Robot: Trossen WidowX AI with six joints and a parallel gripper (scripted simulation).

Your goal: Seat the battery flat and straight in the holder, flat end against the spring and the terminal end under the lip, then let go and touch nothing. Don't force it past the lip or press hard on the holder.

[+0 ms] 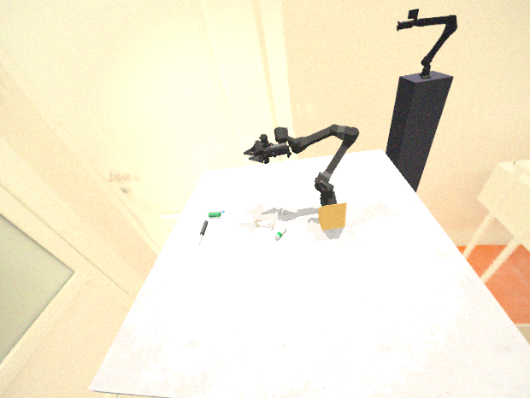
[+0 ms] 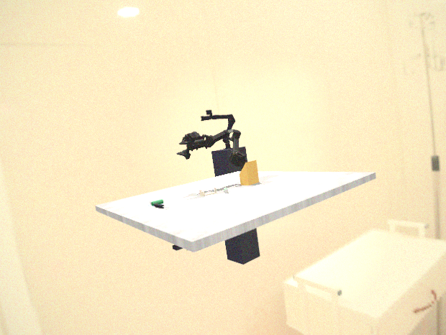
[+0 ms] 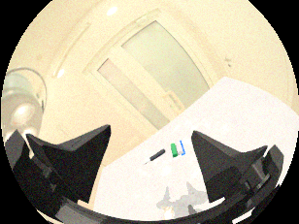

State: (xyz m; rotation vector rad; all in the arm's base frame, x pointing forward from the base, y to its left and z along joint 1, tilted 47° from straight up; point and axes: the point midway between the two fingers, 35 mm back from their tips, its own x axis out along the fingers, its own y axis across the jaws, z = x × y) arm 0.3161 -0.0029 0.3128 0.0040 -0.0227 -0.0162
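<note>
Right now the battery is 13 cm behind my gripper tip, 27 cm to the left of it and 29 cm below it. The rest, counted from my gripper tip: screwdriver: 29 cm ahead, 21 cm to the left, 29 cm below.
</note>
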